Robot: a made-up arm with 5 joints.
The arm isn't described. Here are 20 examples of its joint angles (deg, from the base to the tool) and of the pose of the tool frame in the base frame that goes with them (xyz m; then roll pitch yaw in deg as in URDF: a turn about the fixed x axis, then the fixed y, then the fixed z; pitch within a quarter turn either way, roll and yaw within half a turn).
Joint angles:
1: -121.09 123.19 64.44 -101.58 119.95
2: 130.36 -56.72 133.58 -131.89 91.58
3: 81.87 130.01 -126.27 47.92 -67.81
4: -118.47 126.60 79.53 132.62 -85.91
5: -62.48 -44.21 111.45 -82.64 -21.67
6: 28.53 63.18 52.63 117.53 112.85
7: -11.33 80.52 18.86 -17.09 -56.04
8: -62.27 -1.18 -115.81 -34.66 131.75
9: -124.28 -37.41 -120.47 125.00 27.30
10: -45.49 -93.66 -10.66 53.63 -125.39
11: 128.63 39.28 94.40 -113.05 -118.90
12: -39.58 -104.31 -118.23 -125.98 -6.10
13: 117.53 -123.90 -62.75 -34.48 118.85
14: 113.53 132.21 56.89 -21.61 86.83
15: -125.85 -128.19 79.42 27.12 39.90
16: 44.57 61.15 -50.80 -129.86 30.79
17: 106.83 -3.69 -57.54 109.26 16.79
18: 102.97 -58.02 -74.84 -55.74 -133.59
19: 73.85 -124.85 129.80 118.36 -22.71
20: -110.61 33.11 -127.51 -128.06 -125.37
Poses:
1: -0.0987 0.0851 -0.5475 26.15 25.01 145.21
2: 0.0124 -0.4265 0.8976 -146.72 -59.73 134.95
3: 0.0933 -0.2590 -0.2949 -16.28 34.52 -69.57
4: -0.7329 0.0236 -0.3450 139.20 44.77 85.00
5: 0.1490 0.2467 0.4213 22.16 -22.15 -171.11
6: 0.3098 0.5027 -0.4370 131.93 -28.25 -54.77
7: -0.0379 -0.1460 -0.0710 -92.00 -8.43 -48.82
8: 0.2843 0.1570 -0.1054 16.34 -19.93 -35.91
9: 0.7545 -0.1950 0.7722 -83.52 46.94 48.50
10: 0.1170 0.1771 0.5568 47.47 -42.73 108.22
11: -0.3471 -0.4330 -0.3292 17.73 -6.70 20.76
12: 0.1671 -0.1682 0.8440 -42.11 -8.08 75.22
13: -0.0699 0.2311 0.6520 124.02 0.69 52.43
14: -0.0236 0.2682 -0.1280 -46.35 40.10 -78.76
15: -0.6196 -0.1532 0.4761 86.69 49.54 103.77
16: 0.0630 0.4327 -0.3118 149.43 49.95 -18.77
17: -0.7921 -0.4278 -0.0139 88.12 61.01 80.25
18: -0.2421 0.1896 0.6911 158.19 12.23 -22.99
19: 0.7630 0.0205 0.8729 -176.10 3.39 -63.26
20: 0.5868 -0.3012 -0.2978 122.75 -28.62 -141.77
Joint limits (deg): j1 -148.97..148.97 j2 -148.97..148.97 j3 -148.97..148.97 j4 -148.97..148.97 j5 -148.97..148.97
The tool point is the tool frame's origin. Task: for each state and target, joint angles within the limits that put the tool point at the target. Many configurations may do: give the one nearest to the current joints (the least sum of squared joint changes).
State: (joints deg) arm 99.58 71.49 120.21 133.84 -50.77
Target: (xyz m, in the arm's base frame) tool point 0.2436 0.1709 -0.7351
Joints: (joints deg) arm 95.84 107.04 115.31 137.16 -13.24
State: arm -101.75 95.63 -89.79 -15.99 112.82
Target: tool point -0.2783 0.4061 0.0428
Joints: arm -120.72 109.35 -97.08 5.90 100.05
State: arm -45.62 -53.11 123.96 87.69 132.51
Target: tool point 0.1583 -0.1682 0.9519
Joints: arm -43.41 -47.50 119.36 94.37 129.10
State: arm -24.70 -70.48 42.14 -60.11 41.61
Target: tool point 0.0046 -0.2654 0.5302
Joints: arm -26.86 -81.74 43.72 -65.16 47.40
